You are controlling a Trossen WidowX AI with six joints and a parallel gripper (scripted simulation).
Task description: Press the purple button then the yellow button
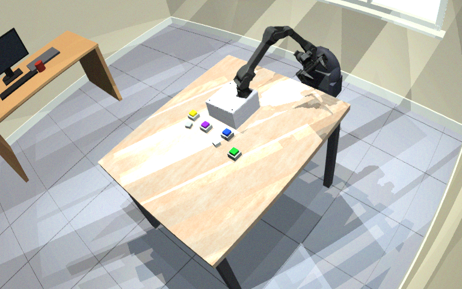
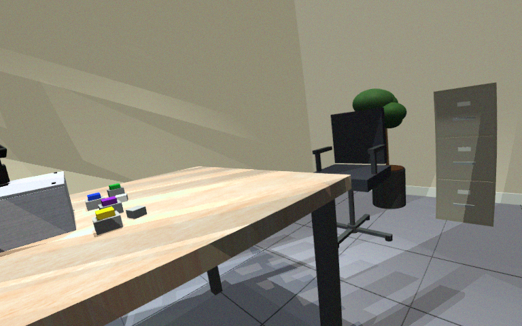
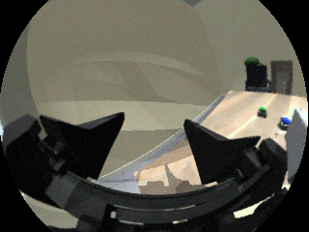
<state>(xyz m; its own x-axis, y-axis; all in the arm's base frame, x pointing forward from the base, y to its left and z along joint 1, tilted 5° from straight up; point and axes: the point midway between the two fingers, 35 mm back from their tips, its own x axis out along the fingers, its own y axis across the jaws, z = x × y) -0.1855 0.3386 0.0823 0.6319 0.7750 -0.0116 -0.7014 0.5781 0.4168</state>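
The purple button lies 490 mm to the right of my gripper tip, 370 mm ahead of it and 190 mm below it. From my gripper tip the other things lie so: yellow button (600 mm to the right, 320 mm ahead, 190 mm below); then blue button (370 mm ahead, 360 mm to the right, 190 mm below); then green button (470 mm ahead, 260 mm to the right, 190 mm below).
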